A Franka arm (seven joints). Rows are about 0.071 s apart.
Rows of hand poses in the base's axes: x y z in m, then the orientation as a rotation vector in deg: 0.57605, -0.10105, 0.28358, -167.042, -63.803, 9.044; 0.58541, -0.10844, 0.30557, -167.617, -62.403, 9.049; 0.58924, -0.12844, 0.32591, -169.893, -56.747, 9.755; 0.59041, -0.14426, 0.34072, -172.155, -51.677, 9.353; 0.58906, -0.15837, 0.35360, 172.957, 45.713, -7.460; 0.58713, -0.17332, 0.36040, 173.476, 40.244, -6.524; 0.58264, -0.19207, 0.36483, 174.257, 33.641, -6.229; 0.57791, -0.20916, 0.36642, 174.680, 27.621, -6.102
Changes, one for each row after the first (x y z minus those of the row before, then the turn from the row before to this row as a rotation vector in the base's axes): 0.00936, -0.00739, 0.02199, -0.090, -0.024, -0.965; 0.00383, -0.02000, 0.02034, -0.631, 0.274, -3.870; 0.00117, -0.01582, 0.01481, -0.671, -0.493, -3.482; -0.00135, -0.01411, 0.01288, -0.770, -1.461, -3.749; -0.00193, -0.01495, 0.00680, -0.806, -0.840, -3.442; -0.00449, -0.01875, 0.00443, -0.701, -0.409, -4.236; -0.00473, -0.01709, 0.00159, -0.724, -0.290, -3.852
